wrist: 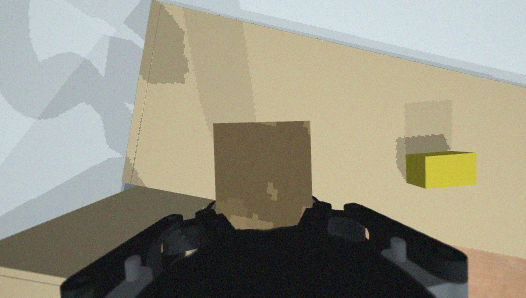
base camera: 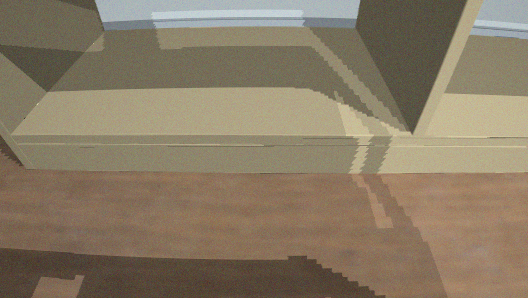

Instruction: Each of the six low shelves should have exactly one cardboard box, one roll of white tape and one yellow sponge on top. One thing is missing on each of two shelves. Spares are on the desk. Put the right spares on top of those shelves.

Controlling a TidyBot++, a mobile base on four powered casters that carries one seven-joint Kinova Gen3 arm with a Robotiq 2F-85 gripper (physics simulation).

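Note:
My gripper (wrist: pixel 262 203) is shut on a brown cardboard box (wrist: pixel 262 167), which stands up between the fingertips in the wrist view. Behind the box is the light wooden top of a low shelf (wrist: pixel 350 100), seen at a slant. A yellow sponge (wrist: pixel 450 170) lies on that top, to the right of the box in the wrist view. The held box hides part of the top. No roll of white tape shows in the wrist view.
In the base camera view a low wooden shelf unit (base camera: pixel 200 157) stands close in front, with an upright side panel (base camera: pixel 405 60) at right. Brown floor (base camera: pixel 200 210) lies before it. A shaded wooden panel (wrist: pixel 100 225) is at lower left in the wrist view.

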